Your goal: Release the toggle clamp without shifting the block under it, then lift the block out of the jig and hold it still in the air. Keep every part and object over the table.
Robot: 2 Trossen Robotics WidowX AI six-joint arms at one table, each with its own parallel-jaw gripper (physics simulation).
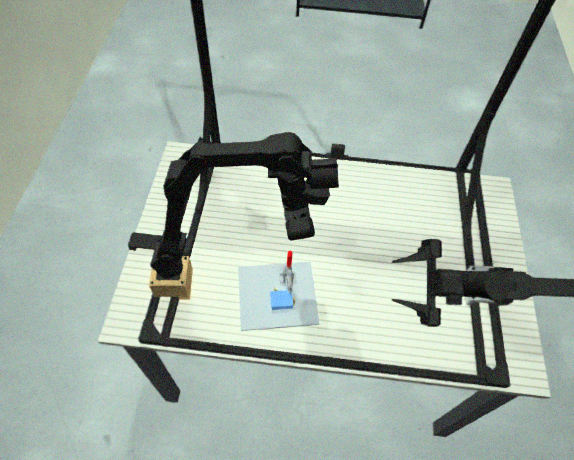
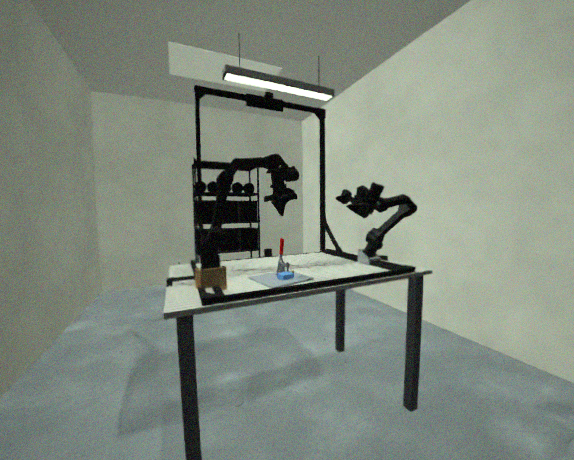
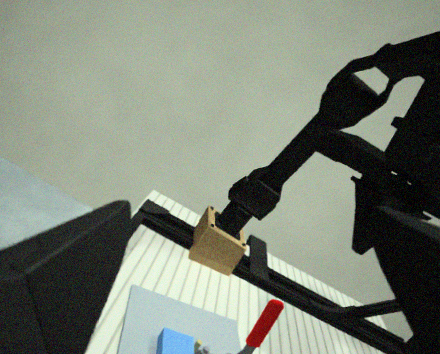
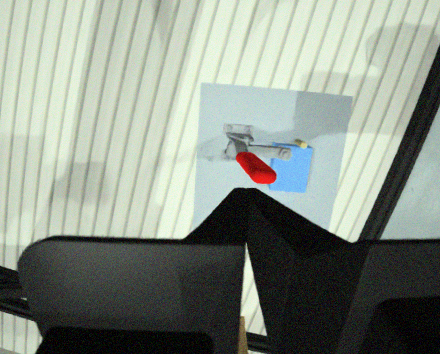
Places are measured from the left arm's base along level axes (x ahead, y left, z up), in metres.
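Pixels of known places: left gripper, fingertip midpoint: [image 1: 392, 280] [image 2: 341, 201] [image 3: 251, 216]; right gripper, fingertip midpoint: [image 2: 281, 215] [image 3: 356, 252] [image 4: 244, 199]; left arm's base, link origin: [image 2: 369, 253]; right arm's base, link origin: [image 1: 169, 270] [image 2: 210, 267] [image 3: 226, 226].
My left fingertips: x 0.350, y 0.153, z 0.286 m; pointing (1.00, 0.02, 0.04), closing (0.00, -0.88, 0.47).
Note:
Ahead of a thing's pixels: the offset from my left fingertips to its middle. "spot": to the spot under its first point.
The toggle clamp {dx +0.219, dy -0.140, dz -0.255 m} [image 1: 288, 277] [image 4: 239, 145] stands on the grey-blue jig plate {dx +0.251, dy -0.115, dz -0.355 m} [image 1: 255, 320] [image 4: 215, 100]. Its red handle {spot: dx +0.222, dy -0.147, dz -0.185 m} [image 1: 289, 259] [image 2: 281, 246] [image 3: 265, 322] [image 4: 256, 168] stands upright, and its arm reaches over the edge of the blue block {dx +0.238, dy -0.093, dz -0.324 m} [image 1: 281, 300] [image 2: 285, 275] [image 3: 176, 342] [image 4: 292, 172]. A brass pin {dx +0.203, dy -0.088, dz -0.319 m} [image 4: 300, 144] is beside the block. My right gripper [image 2: 282, 213] [image 4: 244, 199] is shut and empty, high above the table behind the clamp. My left gripper [image 1: 393, 281] is open and empty, well to the right of the plate. Contact between clamp and block is too small to tell.
The right arm's wooden base block [image 1: 171, 287] [image 2: 211, 278] [image 3: 216, 250] stands at the table's left side. A black frame bar [image 1: 300, 358] runs along the front edge, with frame posts at both sides. A shelf rack stands beyond the table.

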